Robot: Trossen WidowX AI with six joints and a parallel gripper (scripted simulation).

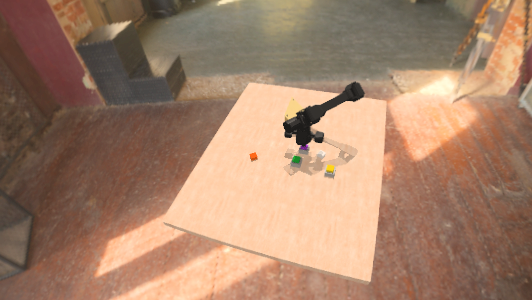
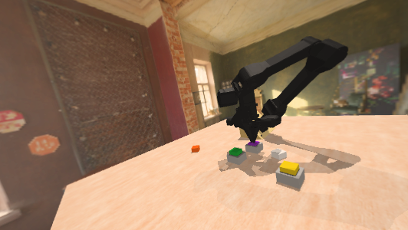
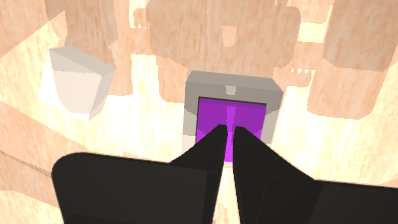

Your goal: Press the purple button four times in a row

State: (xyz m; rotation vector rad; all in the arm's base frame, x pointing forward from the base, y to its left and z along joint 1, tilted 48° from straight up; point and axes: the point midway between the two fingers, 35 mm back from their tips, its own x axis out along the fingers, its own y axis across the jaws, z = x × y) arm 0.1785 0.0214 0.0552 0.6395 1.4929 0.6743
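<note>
Right now the purple button is 10 mm below my gripper tip. Round my gripper tip: white block 90 mm to the left, 20 mm below, 10 mm ahead; yellow button 150 mm to the left, 110 mm ahead; green button 90 mm ahead, 20 mm to the right.
</note>
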